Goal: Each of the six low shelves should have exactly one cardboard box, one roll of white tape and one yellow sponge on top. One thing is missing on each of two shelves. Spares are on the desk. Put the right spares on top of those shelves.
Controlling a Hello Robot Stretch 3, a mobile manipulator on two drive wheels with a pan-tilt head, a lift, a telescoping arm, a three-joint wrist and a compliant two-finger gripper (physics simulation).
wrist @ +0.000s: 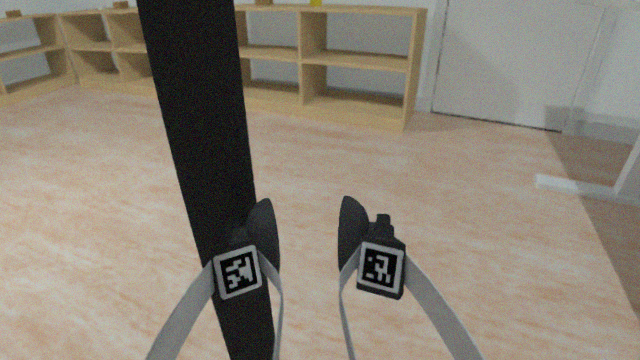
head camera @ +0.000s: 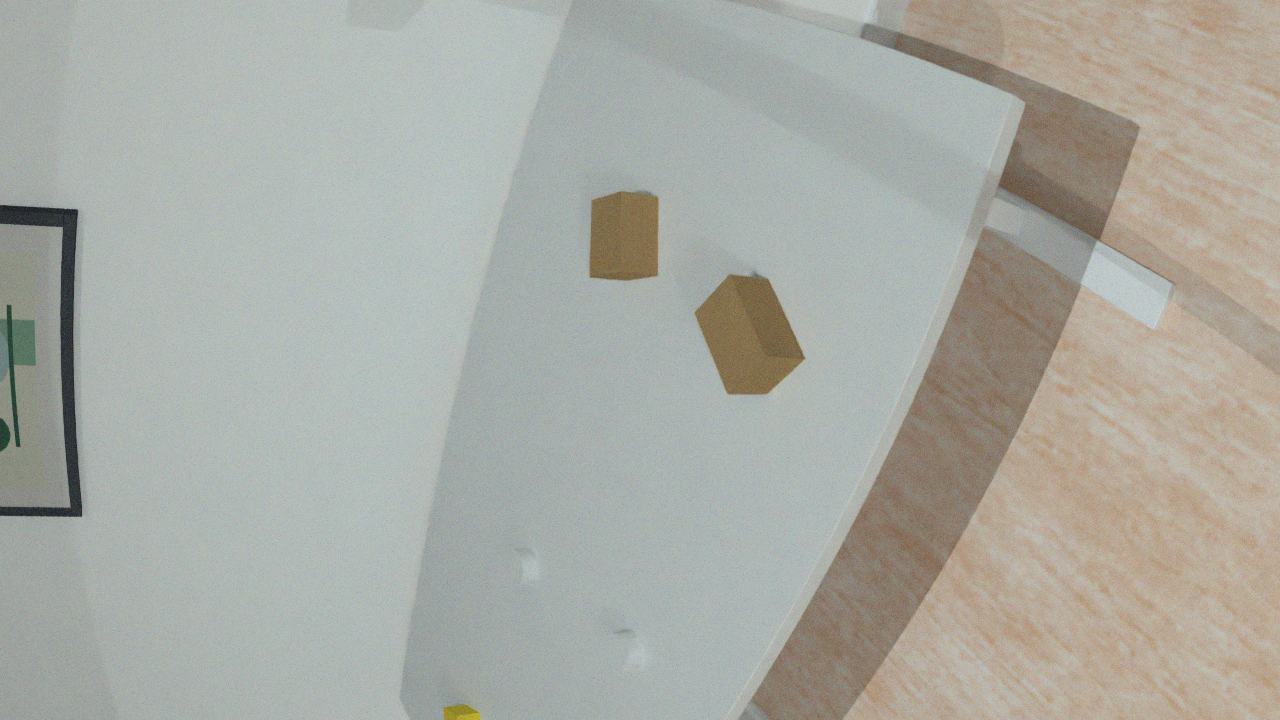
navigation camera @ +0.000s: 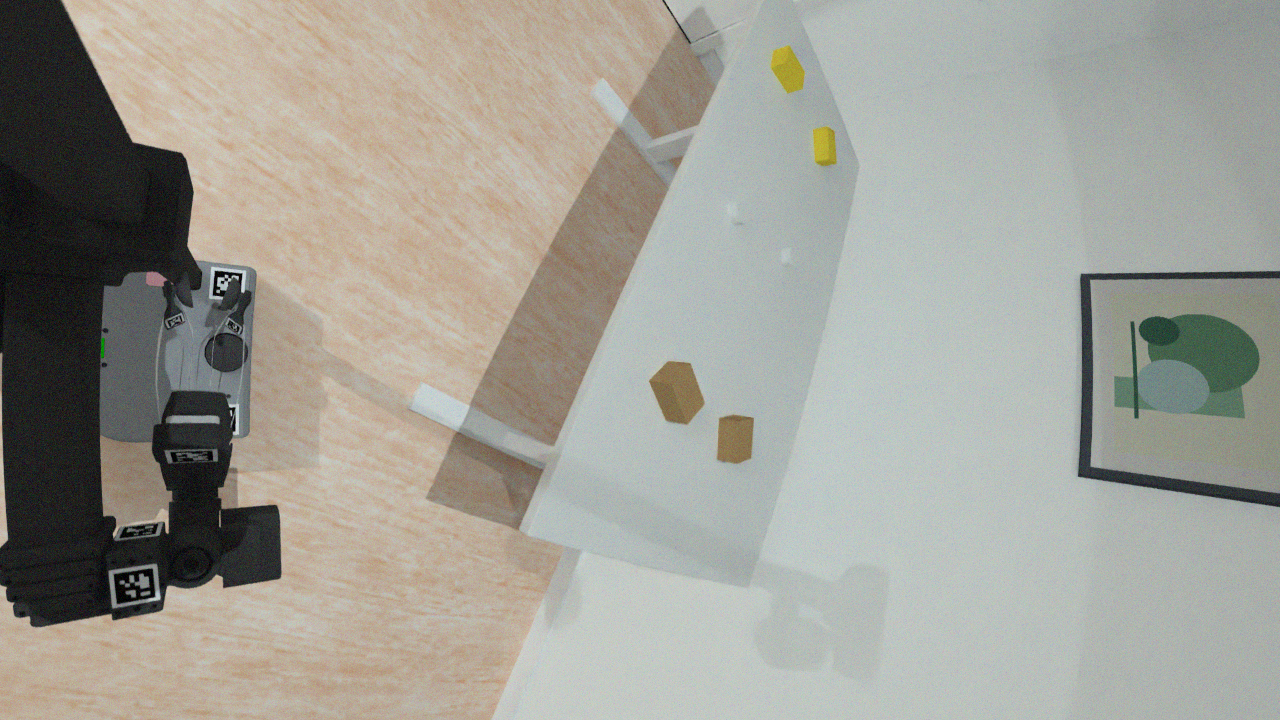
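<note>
The white desk (head camera: 716,501) (navigation camera: 662,313) stands against the wall. Two cardboard boxes are on it, one nearer the wall (head camera: 623,237) (navigation camera: 735,438) and one nearer the front edge (head camera: 750,335) (navigation camera: 677,392). Two white tape rolls, a rear one (head camera: 529,565) (navigation camera: 786,257) and a front one (head camera: 636,651) (navigation camera: 735,214), lie farther along. One yellow sponge (head camera: 461,712) (navigation camera: 824,145) and a second sponge (navigation camera: 787,69) are near the far end. My gripper (navigation camera: 208,291) (wrist: 307,223) is open and empty, beside the desk over my base. A wooden shelf (wrist: 360,61) holds a box (wrist: 263,1) and a sponge (wrist: 316,2), partly cut off.
More low shelves (wrist: 90,46) stand at the left in the wrist view, with small boxes (wrist: 120,5) (wrist: 13,14) on top. A black mast (wrist: 200,125) hides part of them. Desk feet (navigation camera: 438,407) (wrist: 575,185) stick out onto the floor. A door (wrist: 500,60) is behind.
</note>
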